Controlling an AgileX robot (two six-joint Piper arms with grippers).
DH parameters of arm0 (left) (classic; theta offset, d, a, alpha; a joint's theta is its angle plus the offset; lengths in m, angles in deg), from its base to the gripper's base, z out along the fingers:
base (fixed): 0 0 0 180
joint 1: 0 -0.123 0 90
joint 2: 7.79 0 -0.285 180
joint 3: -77.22 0 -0.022 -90
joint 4: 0 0.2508 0 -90
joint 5: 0 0 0.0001 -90
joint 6: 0 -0.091 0 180
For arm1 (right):
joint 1: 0 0.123 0 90
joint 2: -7.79 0 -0.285 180
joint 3: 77.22 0 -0.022 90
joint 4: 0 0.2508 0 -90
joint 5: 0 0 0.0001 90
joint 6: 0 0.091 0 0
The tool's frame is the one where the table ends.
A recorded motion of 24 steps. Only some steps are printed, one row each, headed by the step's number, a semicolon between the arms.
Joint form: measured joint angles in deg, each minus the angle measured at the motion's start. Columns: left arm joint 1, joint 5, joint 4, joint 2, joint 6, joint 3; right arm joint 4, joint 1, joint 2, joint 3, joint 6, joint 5.
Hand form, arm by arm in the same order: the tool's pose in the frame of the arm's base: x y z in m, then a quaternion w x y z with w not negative. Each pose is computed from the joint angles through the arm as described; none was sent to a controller.
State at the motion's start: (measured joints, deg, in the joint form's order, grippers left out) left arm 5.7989 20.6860 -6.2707 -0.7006 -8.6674 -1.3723; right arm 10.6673 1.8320 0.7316 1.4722 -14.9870 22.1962
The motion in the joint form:
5: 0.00 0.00 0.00 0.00 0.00 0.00; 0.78 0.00 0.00 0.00 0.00 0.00
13: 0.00 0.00 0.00 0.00 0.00 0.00; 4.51 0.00 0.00 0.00 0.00 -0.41
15: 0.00 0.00 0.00 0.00 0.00 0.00; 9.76 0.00 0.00 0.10 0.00 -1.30
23: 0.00 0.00 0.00 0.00 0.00 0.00; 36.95 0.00 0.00 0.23 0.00 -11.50
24: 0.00 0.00 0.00 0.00 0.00 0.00; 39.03 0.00 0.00 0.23 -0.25 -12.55
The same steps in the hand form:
5: 0.0523 -0.0088 0.1734 0.59932 0.07149 0.79670 -0.03114; 0.0519 0.0085 0.1711 0.59109 -0.06573 0.80374 0.01719
13: 0.0523 -0.0088 0.1734 0.59932 0.07149 0.79670 -0.03114; 0.0520 0.0105 0.1722 0.59485 -0.04774 0.80120 0.04417
15: 0.0523 -0.0088 0.1734 0.59932 0.07149 0.79670 -0.03114; 0.0523 0.0130 0.1738 0.60041 -0.02132 0.79526 0.08135
23: 0.0523 -0.0088 0.1734 0.59932 0.07149 0.79670 -0.03114; 0.0554 0.0143 0.1924 0.64077 0.14393 0.71221 0.24789
24: 0.0523 -0.0088 0.1734 0.59932 0.07149 0.79670 -0.03114; 0.0556 0.0135 0.1939 0.64377 0.15702 0.70346 0.25700

